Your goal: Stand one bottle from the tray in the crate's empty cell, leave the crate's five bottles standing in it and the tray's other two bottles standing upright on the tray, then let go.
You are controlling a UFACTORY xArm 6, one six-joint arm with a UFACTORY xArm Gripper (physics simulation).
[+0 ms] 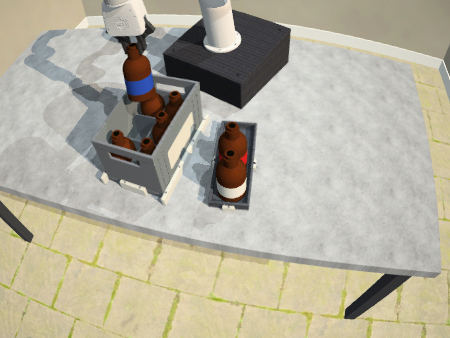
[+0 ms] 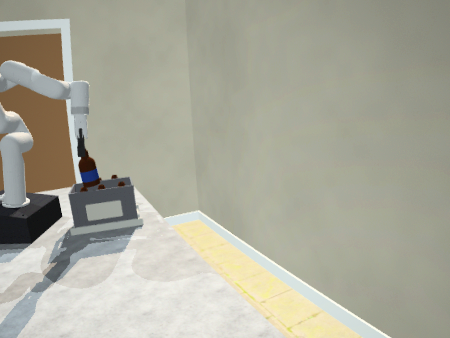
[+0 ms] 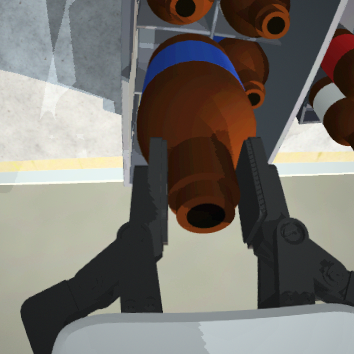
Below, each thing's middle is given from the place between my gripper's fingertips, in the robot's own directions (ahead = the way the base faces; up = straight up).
Labels:
Right now the red-banded bottle (image 1: 232, 138) is 10 cm ahead of my hand, 25 cm to the left of it and 23 cm below it.

